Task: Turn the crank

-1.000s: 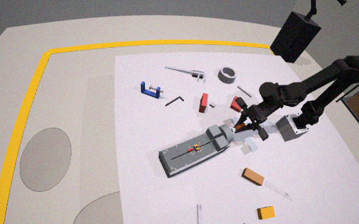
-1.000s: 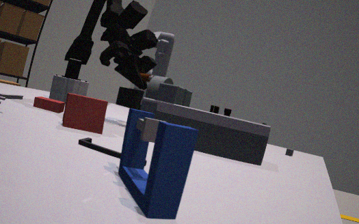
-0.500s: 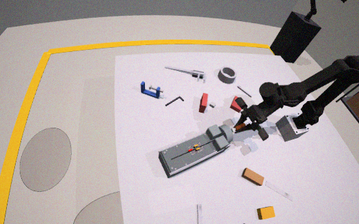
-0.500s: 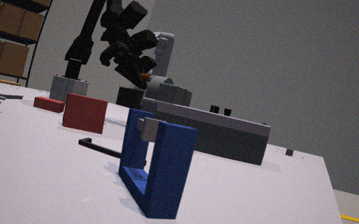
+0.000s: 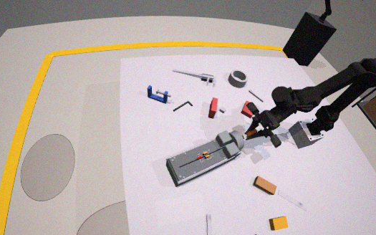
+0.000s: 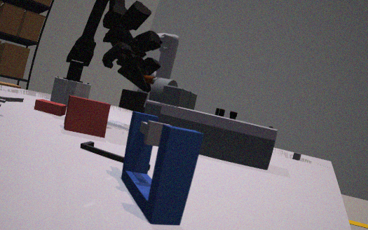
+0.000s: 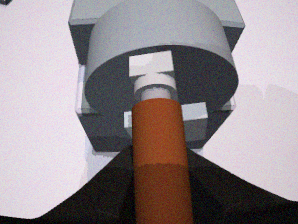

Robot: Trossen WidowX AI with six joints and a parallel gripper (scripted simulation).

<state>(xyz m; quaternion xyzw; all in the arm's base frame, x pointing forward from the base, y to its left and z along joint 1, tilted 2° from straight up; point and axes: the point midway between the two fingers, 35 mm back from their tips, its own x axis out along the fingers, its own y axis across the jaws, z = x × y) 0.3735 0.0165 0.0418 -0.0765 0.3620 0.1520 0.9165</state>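
The crank handle lies 3 cm above my gripper tip, 2 cm behind it and 1 cm to the right of it. From my gripper tip the other things lie so: tan block 17 cm to the left, 8 cm below, 8 cm behind; then red pointer 18 cm ahead, 6 cm to the left, 1 cm below; then black hex key 22 cm to the right, 19 cm ahead, 9 cm below.
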